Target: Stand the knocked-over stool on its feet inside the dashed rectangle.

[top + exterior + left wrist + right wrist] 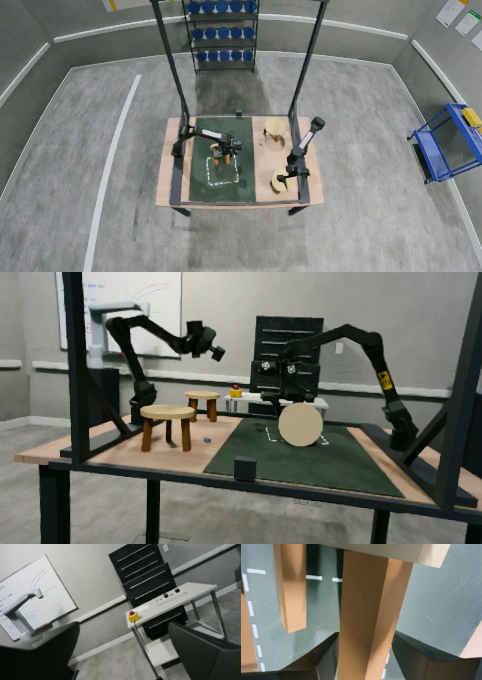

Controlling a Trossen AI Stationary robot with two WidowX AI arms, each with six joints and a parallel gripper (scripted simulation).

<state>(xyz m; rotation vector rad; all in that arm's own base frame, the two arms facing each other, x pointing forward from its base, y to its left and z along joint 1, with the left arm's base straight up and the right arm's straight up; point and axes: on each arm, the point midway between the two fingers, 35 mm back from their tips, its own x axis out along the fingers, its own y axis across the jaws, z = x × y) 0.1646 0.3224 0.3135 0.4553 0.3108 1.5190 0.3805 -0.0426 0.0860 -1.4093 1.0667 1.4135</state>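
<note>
Right now the green mat is 120 mm below my right hand, 40 mm to the right of it and 40 mm behind it. The rest, counted from my right hand: grey block (250 mm to the left, 140 mm behind, 100 mm below).
</note>
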